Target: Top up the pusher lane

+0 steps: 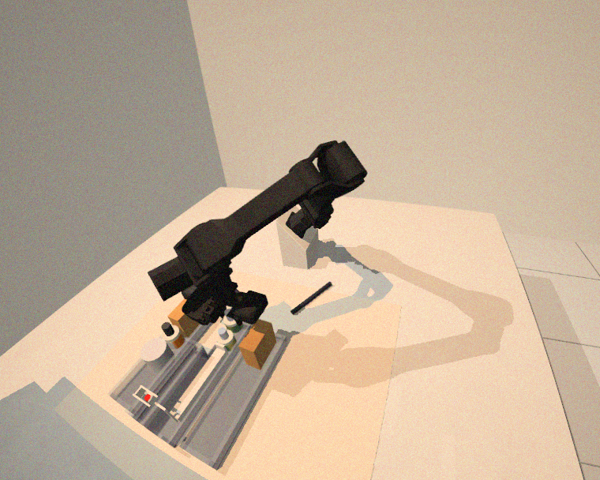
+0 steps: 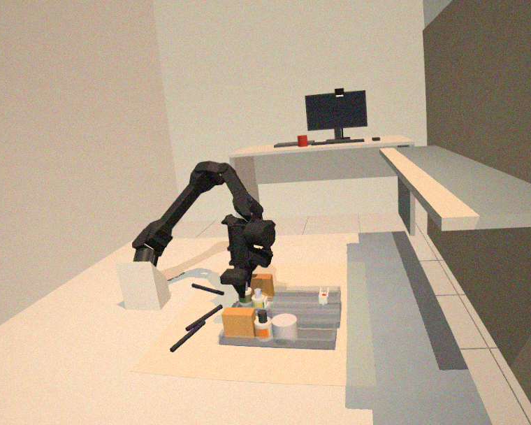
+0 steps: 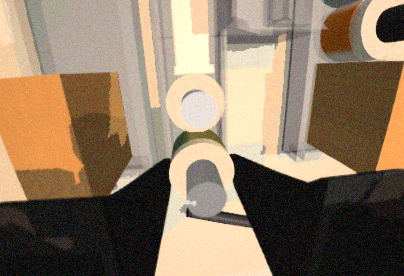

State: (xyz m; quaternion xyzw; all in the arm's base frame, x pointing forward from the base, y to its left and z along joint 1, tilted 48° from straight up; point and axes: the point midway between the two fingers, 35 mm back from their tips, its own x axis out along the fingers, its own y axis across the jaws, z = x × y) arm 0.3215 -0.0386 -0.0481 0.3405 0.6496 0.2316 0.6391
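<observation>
Now: gripper tip 140 mm short of the cream pusher bar and 50 mm to the left of it. Round my gripper tip: red dot 210 mm ahead, 70 mm to the right, 20 mm above; then grey cylinder 140 mm to the right, 120 mm ahead, 20 mm below.
</observation>
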